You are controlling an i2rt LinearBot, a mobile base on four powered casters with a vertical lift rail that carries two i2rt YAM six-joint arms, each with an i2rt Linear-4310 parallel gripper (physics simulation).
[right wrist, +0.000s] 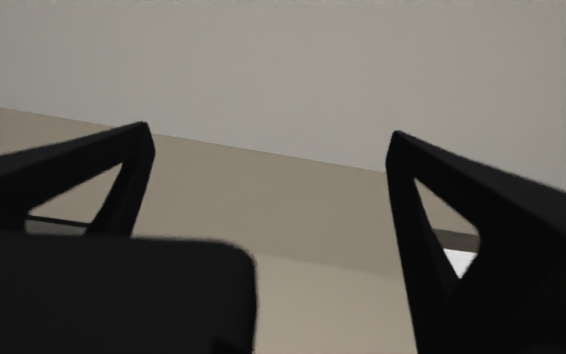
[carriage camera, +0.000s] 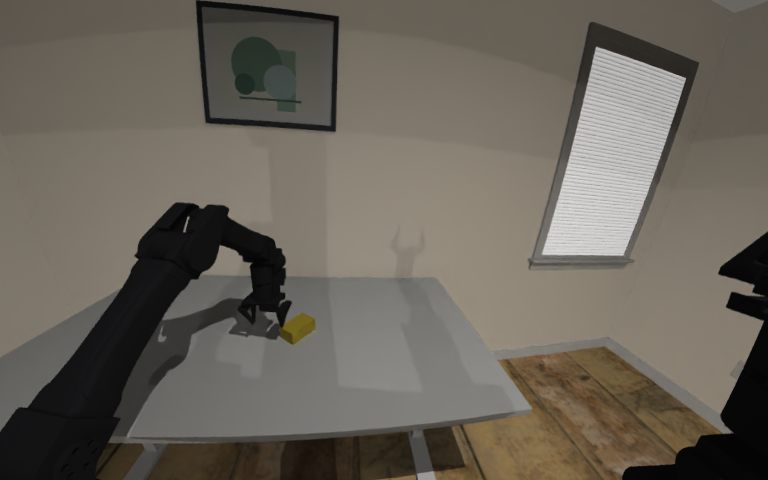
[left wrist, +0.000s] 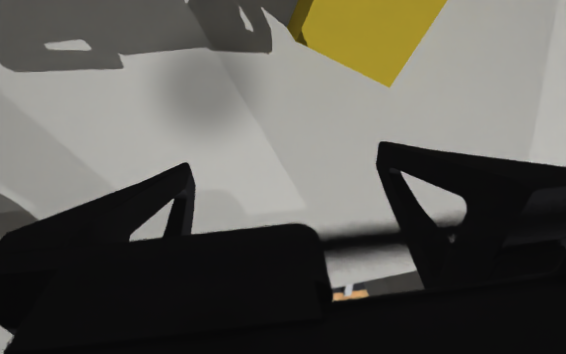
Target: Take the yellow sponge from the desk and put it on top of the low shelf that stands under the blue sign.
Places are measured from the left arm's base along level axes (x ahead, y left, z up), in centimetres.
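Pixels of known places: left gripper, between the fingertips: (carriage camera: pixel 267 324) (left wrist: pixel 285 163); right gripper, between the fingertips: (right wrist: pixel 269 141).
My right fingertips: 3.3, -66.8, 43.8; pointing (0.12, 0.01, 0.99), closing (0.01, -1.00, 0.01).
Observation:
For each thing: its middle in the pictures, then the offset to it from my right fingertips, as dx, dy, dz. "spot": a spot on its surface instead. Level surfaces: height alone.
- yellow sponge, middle of its body: (carriage camera: pixel 298 327) +51.5, +60.7, -57.8
- grey desk, height of its surface: dz -60.0
- window, a spot on its surface: (carriage camera: pixel 617 158) spot: +126.4, -105.3, +17.0
- Wooden floor, height of its surface: dz -132.0
The yellow sponge (carriage camera: pixel 297 328) (left wrist: pixel 365 35) lies on the grey desk (carriage camera: pixel 453 396) (left wrist: pixel 300 140). In the left wrist view it is at the top edge, partly cut off, beyond the fingertips and towards the right one. My left gripper (carriage camera: pixel 266 322) (left wrist: pixel 285 163) is open and empty, pointing down over the desk, with the sponge just to its right in the carriage view. My right gripper (right wrist: pixel 269 141) is open and empty, facing the wall and ceiling; part of it shows at the right edge of the carriage view. The low shelf and the blue sign do not show.
The wall (carriage camera: pixel 441 186) stands behind the desk, with a framed picture (carriage camera: pixel 201 67) and a window (carriage camera: pixel 617 158) with blinds. Wooden floor (carriage camera: pixel 589 407) shows right of the desk. Desk legs (carriage camera: pixel 420 452) stand below the front edge. The left arm (carriage camera: pixel 130 328) reaches over the desk's left part.

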